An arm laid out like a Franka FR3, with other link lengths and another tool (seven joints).
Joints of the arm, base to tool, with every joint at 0 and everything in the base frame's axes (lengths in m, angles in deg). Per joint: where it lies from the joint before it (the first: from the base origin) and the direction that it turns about. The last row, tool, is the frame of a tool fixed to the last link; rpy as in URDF.
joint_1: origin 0 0 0.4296 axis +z
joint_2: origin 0 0 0 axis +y
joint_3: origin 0 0 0.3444 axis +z
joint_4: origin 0.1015 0 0 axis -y
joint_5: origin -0.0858 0 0.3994 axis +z
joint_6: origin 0 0 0 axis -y
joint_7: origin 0.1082 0 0 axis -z
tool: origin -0.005 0.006 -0.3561 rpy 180 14.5 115.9
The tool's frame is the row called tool.
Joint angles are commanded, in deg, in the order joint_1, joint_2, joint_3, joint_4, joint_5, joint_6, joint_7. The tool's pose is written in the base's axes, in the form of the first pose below.
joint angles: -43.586, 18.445, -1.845, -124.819, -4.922, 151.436, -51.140
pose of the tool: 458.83 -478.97 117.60 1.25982 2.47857 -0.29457
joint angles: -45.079, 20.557, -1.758, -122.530, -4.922, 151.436, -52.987
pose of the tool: 455.37 -499.48 111.28 1.24863 2.48306 -0.30024
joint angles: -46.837, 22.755, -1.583, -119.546, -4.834, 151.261, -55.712
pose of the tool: 453.30 -525.53 108.69 1.22107 2.48764 -0.30755
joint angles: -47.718, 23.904, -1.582, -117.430, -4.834, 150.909, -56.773
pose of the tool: 453.81 -542.90 111.10 1.21295 2.48174 -0.31639
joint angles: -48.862, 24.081, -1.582, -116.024, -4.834, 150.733, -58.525
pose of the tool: 450.67 -561.59 120.23 1.19260 2.47412 -0.32906
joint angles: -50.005, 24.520, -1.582, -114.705, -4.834, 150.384, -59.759
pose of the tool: 444.77 -577.70 124.98 1.18739 2.46918 -0.33888
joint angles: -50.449, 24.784, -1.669, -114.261, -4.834, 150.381, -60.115
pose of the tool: 441.18 -584.28 125.46 1.18977 2.46597 -0.34365
